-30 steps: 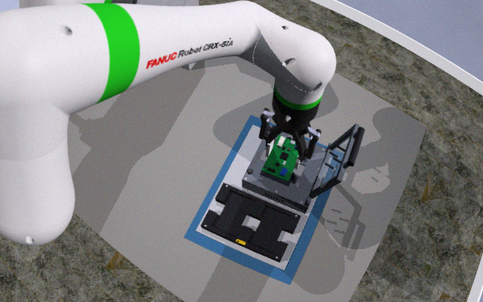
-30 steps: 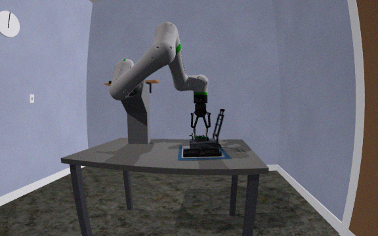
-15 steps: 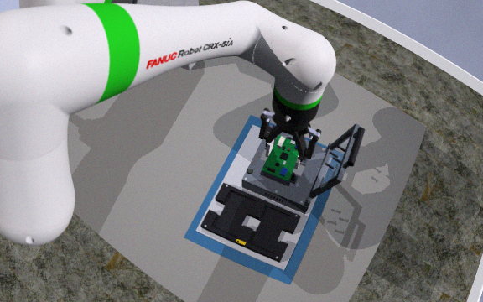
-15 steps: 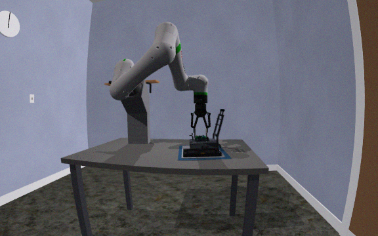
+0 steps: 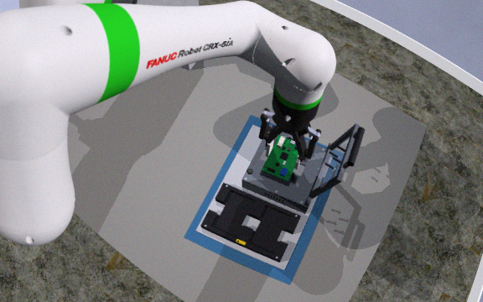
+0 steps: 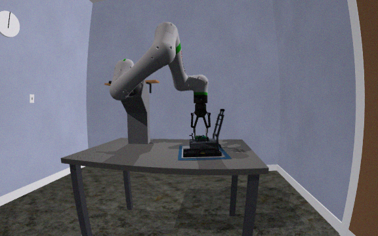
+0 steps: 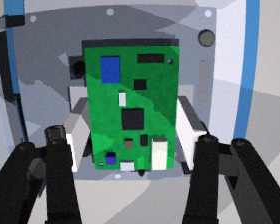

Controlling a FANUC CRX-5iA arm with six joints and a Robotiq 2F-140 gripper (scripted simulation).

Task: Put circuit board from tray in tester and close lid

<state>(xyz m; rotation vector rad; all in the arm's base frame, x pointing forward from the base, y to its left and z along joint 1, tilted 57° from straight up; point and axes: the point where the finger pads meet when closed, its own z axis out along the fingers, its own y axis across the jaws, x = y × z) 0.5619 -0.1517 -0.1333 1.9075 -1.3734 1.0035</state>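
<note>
My hand is 2 cm above the green circuit board. The rest, counted from my hand: black latch hook: 7 cm behind, 5 cm to the left, 2 cm below; then lid: 12 cm ahead, 8 cm above, 2 cm to the left.
</note>
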